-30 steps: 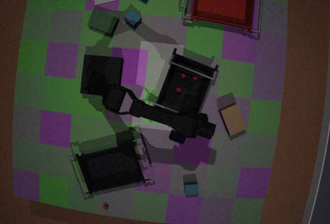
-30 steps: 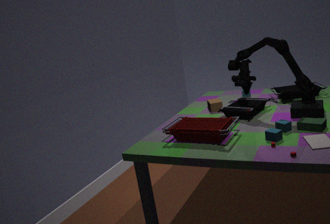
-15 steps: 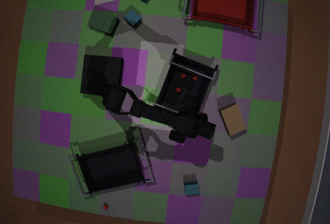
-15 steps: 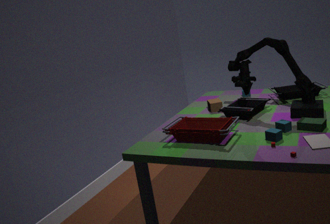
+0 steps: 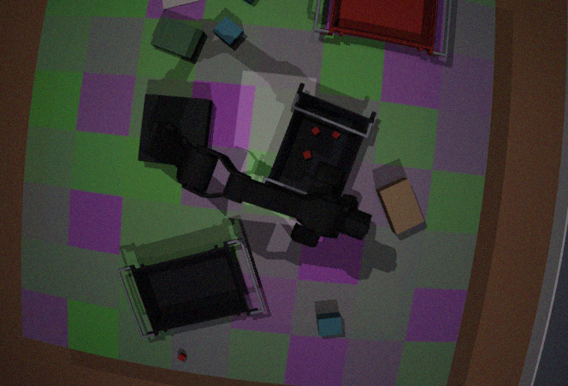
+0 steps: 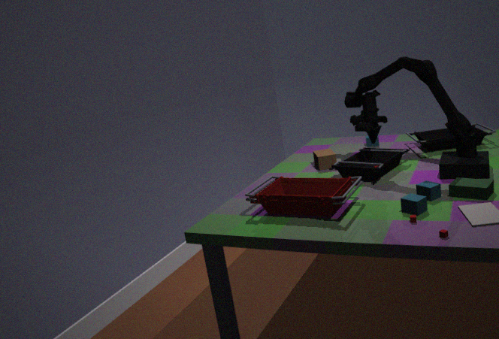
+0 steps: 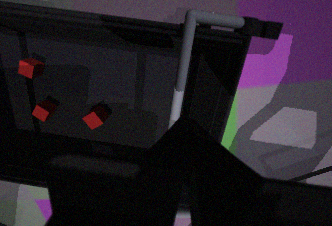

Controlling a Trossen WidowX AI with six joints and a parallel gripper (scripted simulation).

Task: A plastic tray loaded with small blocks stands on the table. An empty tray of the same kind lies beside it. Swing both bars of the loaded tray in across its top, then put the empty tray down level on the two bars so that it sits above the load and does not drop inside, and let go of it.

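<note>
My gripper tip is 23 cm past the black tray, 33 cm to the left of it and 5 cm above it. Round my gripper tip: green box (46 cm behind, 28 cm to the left, 7 cm below); then tan box (22 cm ahead, 5 cm to the left, 6 cm below); then white sheet (53 cm behind, 44 cm to the left, 9 cm below).
</note>
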